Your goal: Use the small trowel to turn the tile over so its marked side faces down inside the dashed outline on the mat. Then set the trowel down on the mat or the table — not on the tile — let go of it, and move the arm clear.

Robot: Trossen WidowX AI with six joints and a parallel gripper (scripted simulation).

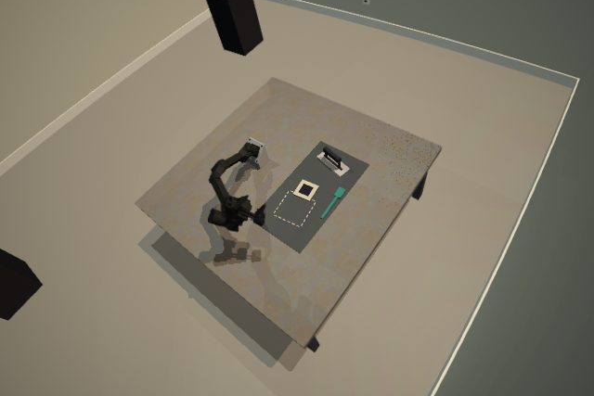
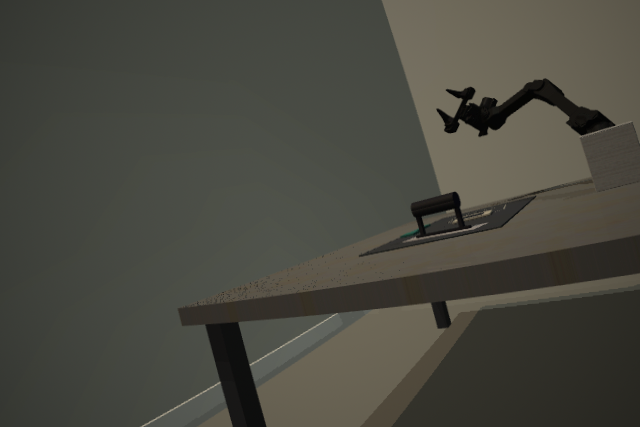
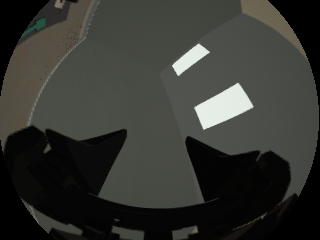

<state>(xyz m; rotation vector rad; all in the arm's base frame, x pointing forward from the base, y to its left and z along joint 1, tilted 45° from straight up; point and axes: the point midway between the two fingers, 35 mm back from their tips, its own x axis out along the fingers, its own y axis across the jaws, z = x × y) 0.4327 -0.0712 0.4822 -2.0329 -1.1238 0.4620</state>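
The black-handled float lies 6 cm behind my gripper tip, 58 cm to the left of it and 39 cm below it. The rest, counted from my gripper tip: dark mat 4 cm behind, 35 cm to the left, 45 cm below; then green trowel 10 cm ahead, 37 cm to the left, 43 cm below; then cream tile 6 cm behind, 34 cm to the left, 43 cm below.
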